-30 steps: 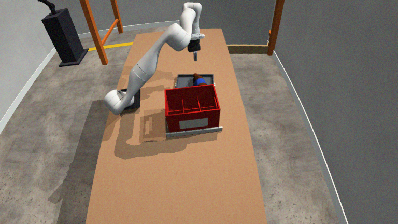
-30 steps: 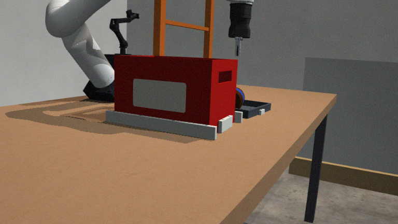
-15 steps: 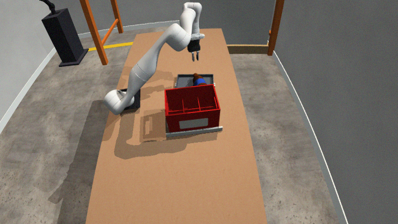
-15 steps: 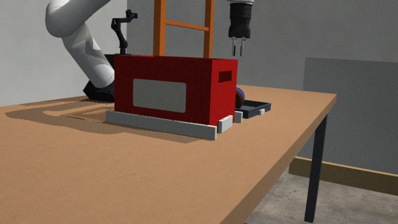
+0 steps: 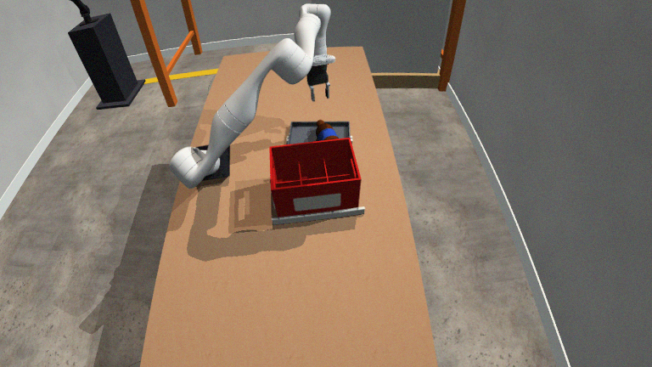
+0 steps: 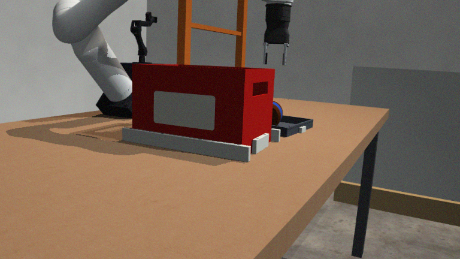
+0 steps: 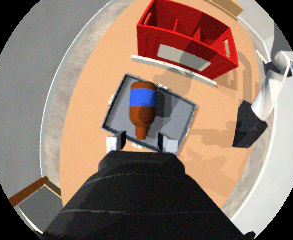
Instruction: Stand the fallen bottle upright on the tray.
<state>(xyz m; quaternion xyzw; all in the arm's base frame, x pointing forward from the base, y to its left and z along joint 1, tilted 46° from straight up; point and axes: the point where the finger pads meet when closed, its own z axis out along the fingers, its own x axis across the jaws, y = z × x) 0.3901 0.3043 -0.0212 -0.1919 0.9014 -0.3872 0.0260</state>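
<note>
My gripper is now 16 cm above the brown bottle, 5 cm to the left of it and 2 cm short of it. Round my hand: dark grey tray 19 cm below, 4 cm to the right, 1 cm behind; then red crate 32 cm to the right, 12 cm below, 2 cm behind.
</note>
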